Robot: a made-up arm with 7 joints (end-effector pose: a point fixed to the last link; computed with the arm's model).
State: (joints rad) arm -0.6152 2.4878 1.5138 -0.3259 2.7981 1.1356 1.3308
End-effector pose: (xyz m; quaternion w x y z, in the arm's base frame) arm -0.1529 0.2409 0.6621 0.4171 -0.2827 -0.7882 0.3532
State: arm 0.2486 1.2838 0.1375 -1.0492 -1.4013 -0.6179 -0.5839
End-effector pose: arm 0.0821 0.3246 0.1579 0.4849 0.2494 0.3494 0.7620
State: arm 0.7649 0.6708 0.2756 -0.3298 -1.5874 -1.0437 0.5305
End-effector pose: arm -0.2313 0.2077 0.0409 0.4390 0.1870 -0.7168 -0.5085
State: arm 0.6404 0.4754 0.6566 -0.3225 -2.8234 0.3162 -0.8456
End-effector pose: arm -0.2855 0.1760 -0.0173 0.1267 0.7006 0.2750 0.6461
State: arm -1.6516 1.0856 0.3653 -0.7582 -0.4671 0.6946 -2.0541
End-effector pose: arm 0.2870 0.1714 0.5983 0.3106 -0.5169 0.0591 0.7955
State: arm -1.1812 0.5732 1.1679 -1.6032 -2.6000 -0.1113 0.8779
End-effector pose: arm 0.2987 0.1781 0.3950 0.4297 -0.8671 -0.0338 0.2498
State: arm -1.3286 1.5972 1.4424 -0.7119 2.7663 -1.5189 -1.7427
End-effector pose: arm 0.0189 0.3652 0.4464 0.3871 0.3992 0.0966 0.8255
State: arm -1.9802 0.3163 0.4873 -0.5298 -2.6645 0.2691 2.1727
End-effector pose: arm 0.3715 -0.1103 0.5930 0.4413 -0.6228 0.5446 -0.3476
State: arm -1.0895 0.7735 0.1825 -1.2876 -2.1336 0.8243 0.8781
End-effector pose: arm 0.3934 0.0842 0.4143 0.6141 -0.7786 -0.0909 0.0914
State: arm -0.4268 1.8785 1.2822 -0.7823 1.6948 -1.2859 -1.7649
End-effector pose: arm -0.0298 0.2817 0.5612 0.3685 -0.7119 -0.4928 -0.3386
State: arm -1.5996 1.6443 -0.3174 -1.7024 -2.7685 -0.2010 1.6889
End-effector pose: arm 0.1650 0.1233 0.5950 0.8127 -0.4243 -0.1552 0.3679
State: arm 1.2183 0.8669 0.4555 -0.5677 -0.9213 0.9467 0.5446
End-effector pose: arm -0.3051 0.3003 0.1595 0.1904 0.3131 0.2800 -0.8873
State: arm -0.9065 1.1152 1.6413 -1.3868 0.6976 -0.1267 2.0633
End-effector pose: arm 0.0667 0.3263 0.3448 0.1997 0.3777 0.3307 -0.8415
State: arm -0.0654 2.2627 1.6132 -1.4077 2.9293 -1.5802 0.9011
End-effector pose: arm -0.0200 0.1123 0.6302 0.0364 -0.5401 -0.2013 0.8163
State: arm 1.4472 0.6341 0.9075 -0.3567 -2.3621 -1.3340 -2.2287
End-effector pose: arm -0.4408 0.1561 0.3225 0.3147 0.4990 0.8027 0.0879
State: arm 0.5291 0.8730 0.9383 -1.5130 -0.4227 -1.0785 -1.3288
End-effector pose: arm -0.0038 0.2803 0.1829 0.7984 -0.1272 0.0354 0.5875
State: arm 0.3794 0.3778 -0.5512 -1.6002 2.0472 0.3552 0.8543
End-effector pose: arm 0.0616 0.0353 -0.0632 0.8929 0.2276 0.0099 0.3885
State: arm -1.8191 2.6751 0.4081 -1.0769 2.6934 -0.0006 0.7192
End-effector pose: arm -0.3345 0.1751 0.4679 0.3402 0.3096 0.6295 -0.6263
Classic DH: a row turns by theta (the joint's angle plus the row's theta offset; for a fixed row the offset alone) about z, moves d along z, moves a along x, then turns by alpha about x. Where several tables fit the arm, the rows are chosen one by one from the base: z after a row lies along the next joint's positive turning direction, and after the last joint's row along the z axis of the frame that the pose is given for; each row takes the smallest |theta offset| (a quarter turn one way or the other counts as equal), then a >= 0, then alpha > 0; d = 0 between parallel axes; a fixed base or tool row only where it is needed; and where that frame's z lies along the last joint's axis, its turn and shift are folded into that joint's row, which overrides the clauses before.
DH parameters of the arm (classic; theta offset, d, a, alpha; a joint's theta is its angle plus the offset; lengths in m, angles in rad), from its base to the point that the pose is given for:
base (fixed): 0 0.3439 -0.007 -1.2217
joint 1: 1.5708 -0.0393 0.0261 1.5708
joint 2: 1.2217 0.008 -0.008 -1.5708
joint 3: -1.5708 -0.276 0.026 -1.5708
joint 4: 0 0.015 -0.006 1.5708
joint 5: 0 -0.177 0.014 -1.5708
joint 6: 0 -0.005 0.017 1.5708
joint 7: -1.4618 0.0054 -0.0011 1.6697
tool (fixed): 0.0781 -0.0264 0 0

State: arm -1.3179 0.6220 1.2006 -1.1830 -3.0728 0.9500 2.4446
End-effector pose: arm 0.3304 0.2012 0.3966 0.5516 -0.7285 -0.1489 -0.3781
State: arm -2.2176 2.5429 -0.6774 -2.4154 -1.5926 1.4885 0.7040
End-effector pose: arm -0.0397 0.0674 0.5102 0.6561 -0.3288 -0.6134 -0.2918
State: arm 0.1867 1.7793 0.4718 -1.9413 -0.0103 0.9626 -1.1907
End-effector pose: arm 0.1840 0.1409 0.3776 0.4710 -0.2594 0.0020 0.8431
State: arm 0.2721 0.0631 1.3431 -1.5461 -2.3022 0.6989 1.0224
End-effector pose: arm -0.0257 0.1876 0.0115 0.1444 -0.7303 -0.2177 0.6312
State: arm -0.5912 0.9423 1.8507 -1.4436 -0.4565 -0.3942 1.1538
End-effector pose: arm 0.0253 0.2879 0.2786 0.5688 -0.5882 0.0867 -0.5683
